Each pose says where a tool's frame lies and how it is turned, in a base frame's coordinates. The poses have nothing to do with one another.
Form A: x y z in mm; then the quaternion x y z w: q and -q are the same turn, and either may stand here.
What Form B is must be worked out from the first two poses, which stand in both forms.
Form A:
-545 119 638 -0.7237 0.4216 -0.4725 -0.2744
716 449 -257 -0.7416 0.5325 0.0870 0.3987
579 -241 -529 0.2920 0.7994 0.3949 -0.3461
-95 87 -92 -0.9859 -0.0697 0.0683 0.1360
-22 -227 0 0.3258 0.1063 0.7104 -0.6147
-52 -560 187 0.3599 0.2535 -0.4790 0.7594
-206 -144 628 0.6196 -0.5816 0.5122 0.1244
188 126 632 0.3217 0.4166 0.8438 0.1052
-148 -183 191 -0.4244 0.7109 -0.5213 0.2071
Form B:
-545 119 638 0.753 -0.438 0.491 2.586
716 449 -257 -0.809 0.581 0.095 2.321
579 -241 -529 -0.311 -0.852 -0.421 2.435
-95 87 -92 -0.995 -0.070 0.069 2.869
-22 -227 0 -0.413 -0.135 -0.901 1.818
-52 -560 187 0.553 0.390 -0.736 1.417
-206 -144 628 0.624 -0.586 0.516 2.892
188 126 632 0.323 0.419 0.848 2.931
-148 -183 191 -0.434 0.727 -0.533 2.724

